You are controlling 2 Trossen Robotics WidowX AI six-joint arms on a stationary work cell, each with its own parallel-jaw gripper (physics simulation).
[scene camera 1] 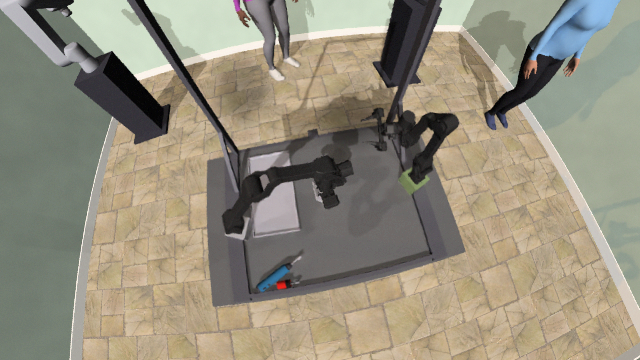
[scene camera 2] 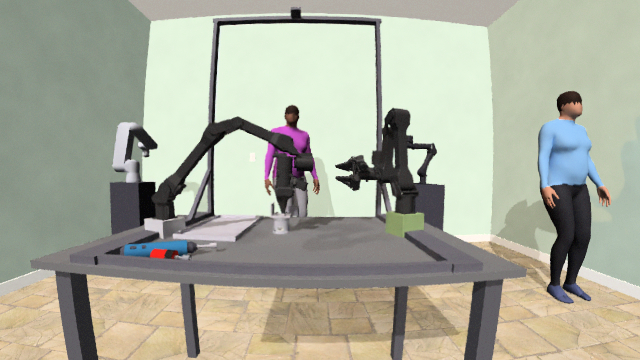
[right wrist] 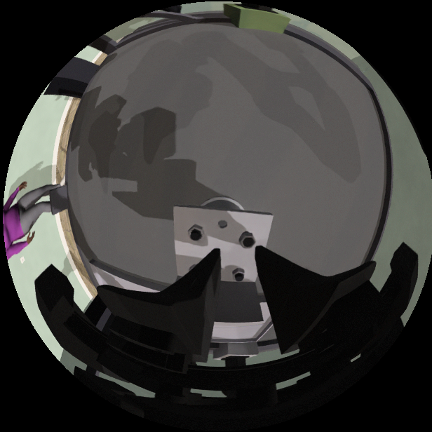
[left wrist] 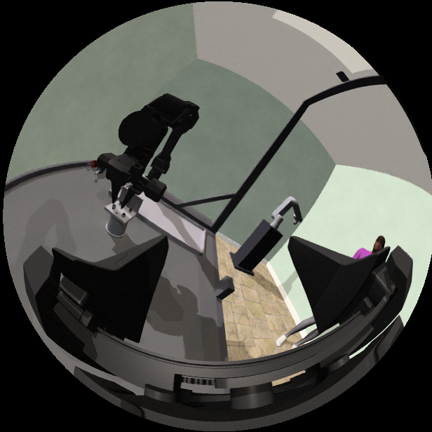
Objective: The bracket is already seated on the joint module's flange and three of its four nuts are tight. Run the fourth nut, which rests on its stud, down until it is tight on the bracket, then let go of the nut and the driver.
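Places are measured from the left arm's base along level axes (x ahead, y up, z right), in centimetres.
Pixels of known places: left gripper, fingertip midpoint: (scene camera 1: 361, 131) (scene camera 2: 335, 171); right gripper, fingertip midpoint: (scene camera 1: 324, 192) (scene camera 2: 282, 213); left arm's base at its link origin: (scene camera 1: 416, 176) (scene camera 2: 404, 212); right arm's base at its link origin: (scene camera 1: 236, 226) (scene camera 2: 165, 218).
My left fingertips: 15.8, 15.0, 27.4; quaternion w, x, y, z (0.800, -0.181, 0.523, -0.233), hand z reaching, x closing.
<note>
For each thing: its middle in the pictures, then the offset to it from my left fingertips, as dx, dy, dz.
- joint module at the middle of its body: (scene camera 2: 281, 222) +26.1, -19.1, -8.6
- blue driver at the middle of its body: (scene camera 2: 170, 249) (scene camera 1: 279, 273) +61.2, -20.7, -29.6
- red-handled tool at the middle of its body: (scene camera 2: 171, 257) (scene camera 1: 288, 283) +60.0, -21.1, -35.3
- pale tray at the middle of its body: (scene camera 2: 225, 225) (scene camera 1: 271, 191) +45.8, -22.0, +6.1
- green block at the middle of its body: (scene camera 2: 404, 223) (scene camera 1: 413, 179) -15.7, -18.9, -27.5
The joint module (scene camera 2: 281, 226) (left wrist: 117, 229) stands upright on the table with the pale bracket (left wrist: 132, 196) (right wrist: 184, 250) on its flange. In the right wrist view, three nuts (right wrist: 195, 232) (right wrist: 247, 240) (right wrist: 239, 274) show on studs; a fourth spot is mostly hidden behind a finger. Which nut is loose I cannot tell. My right gripper (scene camera 2: 283, 211) (left wrist: 117, 205) (right wrist: 237, 252) points down close over the bracket, its fingers slightly apart and empty. My left gripper (scene camera 1: 366, 132) (scene camera 2: 337, 172) (left wrist: 230, 242) is wide open and empty, high at the far right. The blue driver (scene camera 1: 274, 278) (scene camera 2: 160, 247) lies at the near left.
A red-handled tool (scene camera 1: 283, 285) (scene camera 2: 164, 254) lies beside the driver. A pale tray (scene camera 1: 277, 225) (scene camera 2: 186, 235) lies on the left of the table, by the right arm's base. A green block (scene camera 1: 407, 185) (scene camera 2: 397, 224) (right wrist: 257, 20) carries the left arm. A raised rim borders the table.
</note>
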